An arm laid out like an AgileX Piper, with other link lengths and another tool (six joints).
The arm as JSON. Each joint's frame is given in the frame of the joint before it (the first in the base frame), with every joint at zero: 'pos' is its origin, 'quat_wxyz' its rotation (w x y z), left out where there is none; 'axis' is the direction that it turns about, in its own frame. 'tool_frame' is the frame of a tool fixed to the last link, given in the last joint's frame.
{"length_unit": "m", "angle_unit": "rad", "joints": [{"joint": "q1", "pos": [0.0, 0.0, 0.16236], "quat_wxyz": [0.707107, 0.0, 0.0, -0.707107], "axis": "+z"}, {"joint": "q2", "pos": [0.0, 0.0, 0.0], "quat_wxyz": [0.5, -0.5, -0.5, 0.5], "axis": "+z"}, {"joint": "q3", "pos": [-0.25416, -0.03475, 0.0], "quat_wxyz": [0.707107, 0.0, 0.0, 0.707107], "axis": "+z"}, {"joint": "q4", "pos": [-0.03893, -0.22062, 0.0], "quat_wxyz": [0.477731, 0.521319, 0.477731, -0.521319], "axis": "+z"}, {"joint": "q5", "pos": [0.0, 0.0, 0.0], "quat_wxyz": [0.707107, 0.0, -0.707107, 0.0], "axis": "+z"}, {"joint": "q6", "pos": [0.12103, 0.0, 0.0], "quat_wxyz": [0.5, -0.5, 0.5, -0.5], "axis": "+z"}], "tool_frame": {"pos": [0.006, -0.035, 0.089], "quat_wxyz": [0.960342, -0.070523, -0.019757, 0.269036]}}
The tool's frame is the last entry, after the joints.
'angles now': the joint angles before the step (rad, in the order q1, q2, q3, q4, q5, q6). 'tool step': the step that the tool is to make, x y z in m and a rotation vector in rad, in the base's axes. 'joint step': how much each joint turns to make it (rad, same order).
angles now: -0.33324, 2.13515, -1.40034, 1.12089, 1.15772, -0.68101
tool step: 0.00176, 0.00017, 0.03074, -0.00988, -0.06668, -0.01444
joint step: -0.00001, -0.07613, 0.00001, 0.01370, -0.00001, 0.01193
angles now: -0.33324, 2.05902, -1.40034, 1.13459, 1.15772, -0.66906
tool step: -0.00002, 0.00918, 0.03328, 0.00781, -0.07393, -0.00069
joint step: 0.01813, -0.07289, 0.00002, 0.03403, 0.00178, 0.00544
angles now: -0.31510, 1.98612, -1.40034, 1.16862, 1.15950, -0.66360
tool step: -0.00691, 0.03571, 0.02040, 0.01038, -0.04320, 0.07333
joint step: 0.08324, -0.03914, -0.00690, 0.02106, 0.00380, 0.00685
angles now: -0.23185, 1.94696, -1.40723, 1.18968, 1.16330, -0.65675
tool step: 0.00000, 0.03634, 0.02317, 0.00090, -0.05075, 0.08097
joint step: 0.09306, -0.00163, -0.08658, -0.00219, 0.00786, 0.04169
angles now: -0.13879, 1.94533, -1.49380, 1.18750, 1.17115, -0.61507
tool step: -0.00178, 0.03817, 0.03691, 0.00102, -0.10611, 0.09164
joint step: 0.09460, -0.00002, -0.13439, 0.00000, 0.01116, 0.02884
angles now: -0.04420, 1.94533, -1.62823, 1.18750, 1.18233, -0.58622
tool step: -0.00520, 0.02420, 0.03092, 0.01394, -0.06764, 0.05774
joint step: 0.05758, 0.00000, -0.10835, -0.00001, 0.01790, 0.03975
